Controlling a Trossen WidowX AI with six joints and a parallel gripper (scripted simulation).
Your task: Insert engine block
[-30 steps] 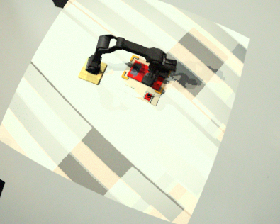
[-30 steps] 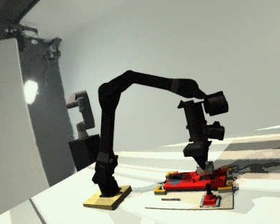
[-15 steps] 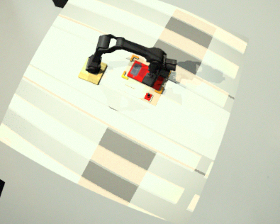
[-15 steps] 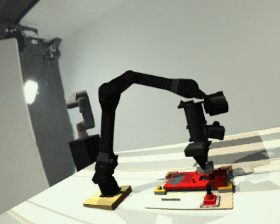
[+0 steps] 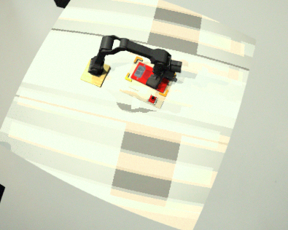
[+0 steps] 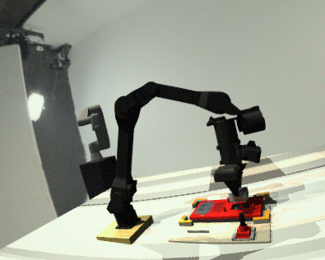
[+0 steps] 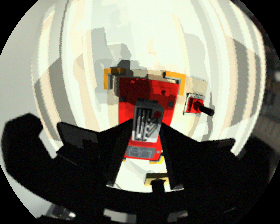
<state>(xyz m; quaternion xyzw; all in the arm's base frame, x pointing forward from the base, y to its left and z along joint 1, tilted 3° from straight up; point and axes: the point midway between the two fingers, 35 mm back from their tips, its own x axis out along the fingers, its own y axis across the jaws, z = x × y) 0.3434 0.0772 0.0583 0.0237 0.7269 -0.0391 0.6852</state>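
The engine block is 1 cm below my gripper tip. Also, from my gripper tip: black upright post: 12 cm to the right, 3 cm below, 2 cm ahead.
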